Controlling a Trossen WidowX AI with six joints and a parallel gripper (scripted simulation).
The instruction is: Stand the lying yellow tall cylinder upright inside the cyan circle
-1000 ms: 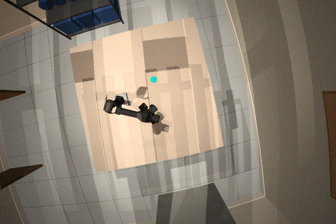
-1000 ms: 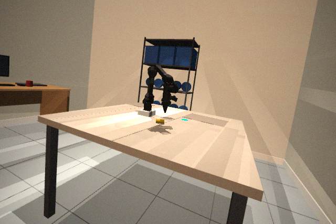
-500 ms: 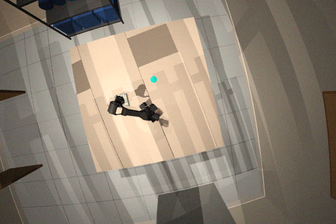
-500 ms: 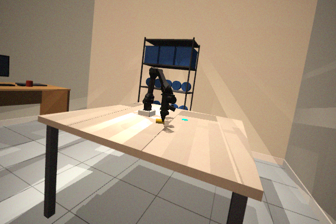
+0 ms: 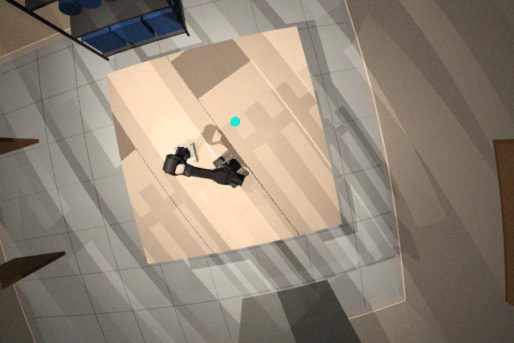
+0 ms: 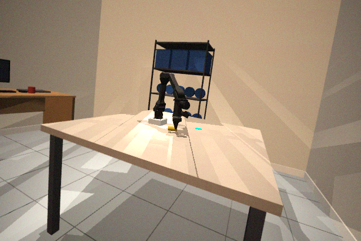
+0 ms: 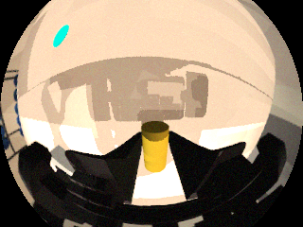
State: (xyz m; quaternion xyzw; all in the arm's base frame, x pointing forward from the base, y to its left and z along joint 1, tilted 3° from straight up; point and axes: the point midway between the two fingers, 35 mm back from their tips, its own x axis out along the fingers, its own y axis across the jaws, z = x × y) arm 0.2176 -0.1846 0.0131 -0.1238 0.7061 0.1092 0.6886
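Now: the cyan circle 27 cm to the left of my gripper tip, 13 cm ahead of it and 3 cm below it. The rest, counted from my gripper tip: yellow tall cylinder: 2 cm behind, 1 cm to the right.
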